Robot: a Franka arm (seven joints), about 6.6 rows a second.
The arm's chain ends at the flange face. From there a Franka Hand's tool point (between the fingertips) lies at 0.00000 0.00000 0.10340 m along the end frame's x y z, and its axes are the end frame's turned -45 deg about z.
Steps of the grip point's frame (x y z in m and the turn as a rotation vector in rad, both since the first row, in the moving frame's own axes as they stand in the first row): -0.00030, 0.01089, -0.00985, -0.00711, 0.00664, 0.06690; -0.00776, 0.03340, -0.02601, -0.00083, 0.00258, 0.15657; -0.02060, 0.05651, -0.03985, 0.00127, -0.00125, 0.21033; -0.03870, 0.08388, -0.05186, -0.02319, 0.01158, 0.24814; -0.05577, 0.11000, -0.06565, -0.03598, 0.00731, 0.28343
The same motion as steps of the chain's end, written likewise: 0.00648, 0.00784, -0.00985, -0.00033, 0.00972, 0.06690; 0.01787, 0.02921, -0.02601, 0.00124, 0.00241, 0.15657; 0.02557, 0.05455, -0.03985, 0.00001, -0.00178, 0.21033; 0.02954, 0.08552, -0.05183, -0.00821, 0.02459, 0.24814; 0.03552, 0.11470, -0.06558, -0.02027, 0.03061, 0.28343
